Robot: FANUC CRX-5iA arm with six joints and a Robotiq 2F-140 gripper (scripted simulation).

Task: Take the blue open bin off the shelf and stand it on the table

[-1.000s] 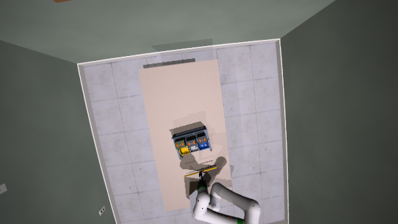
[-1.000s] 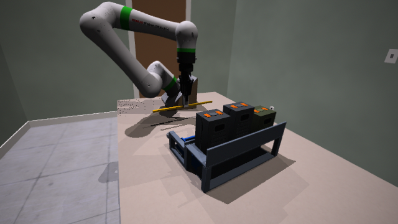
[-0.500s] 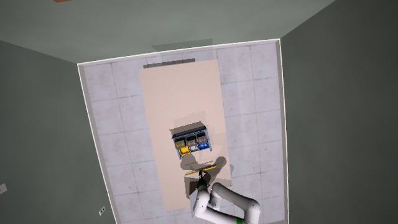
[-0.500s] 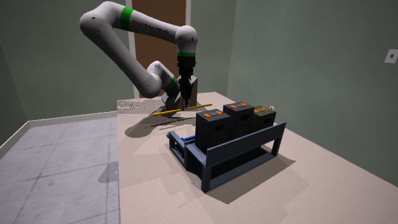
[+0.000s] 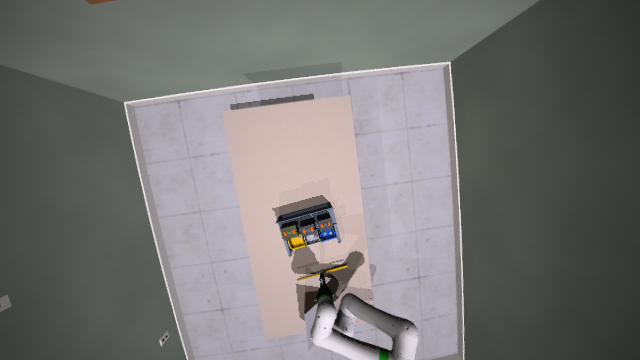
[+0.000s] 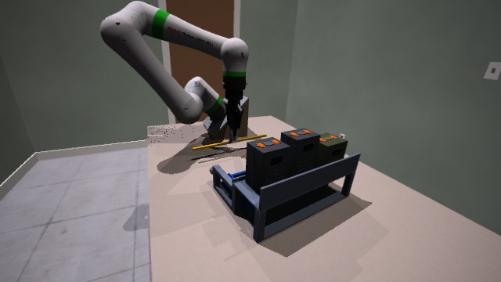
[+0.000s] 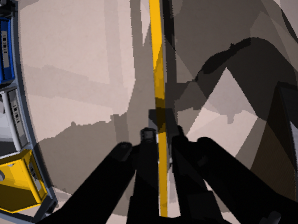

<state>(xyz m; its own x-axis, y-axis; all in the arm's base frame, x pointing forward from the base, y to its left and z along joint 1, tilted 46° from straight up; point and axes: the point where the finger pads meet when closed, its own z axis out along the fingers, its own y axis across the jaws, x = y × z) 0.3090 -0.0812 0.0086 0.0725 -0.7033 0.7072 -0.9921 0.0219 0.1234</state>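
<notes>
My hand is 320 mm short of the blue open bin, 90 mm to the left of it and 40 mm above it. Round my hand: grey bin 310 mm ahead, 20 mm to the left, 40 mm below; yellow bin 300 mm ahead, 130 mm to the left, 40 mm below; yellow rail 30 mm below.
</notes>
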